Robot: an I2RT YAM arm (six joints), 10 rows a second.
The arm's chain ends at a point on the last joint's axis. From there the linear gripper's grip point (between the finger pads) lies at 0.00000 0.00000 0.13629 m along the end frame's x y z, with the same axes.
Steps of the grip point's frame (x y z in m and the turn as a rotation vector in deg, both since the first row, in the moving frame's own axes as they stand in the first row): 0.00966 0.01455 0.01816 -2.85 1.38 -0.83; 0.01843 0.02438 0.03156 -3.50 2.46 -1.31; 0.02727 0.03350 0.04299 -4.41 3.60 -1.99; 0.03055 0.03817 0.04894 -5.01 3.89 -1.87; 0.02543 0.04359 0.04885 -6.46 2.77 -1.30; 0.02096 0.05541 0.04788 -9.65 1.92 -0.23; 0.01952 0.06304 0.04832 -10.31 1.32 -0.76; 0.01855 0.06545 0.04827 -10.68 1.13 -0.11
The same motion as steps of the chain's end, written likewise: 0.00633 0.00780 0.01837 -2.85 1.38 -0.83; 0.01249 0.01613 0.03194 -3.50 2.46 -1.31; 0.01854 0.02318 0.04366 -4.41 3.60 -1.99; 0.02112 0.02643 0.04977 -5.01 3.89 -1.87; 0.01868 0.02834 0.04987 -6.46 2.77 -1.30; 0.01637 0.03258 0.04988 -9.65 1.92 -0.23; 0.01624 0.03867 0.05056 -10.31 1.32 -0.76; 0.01585 0.04020 0.05066 -10.68 1.13 -0.11
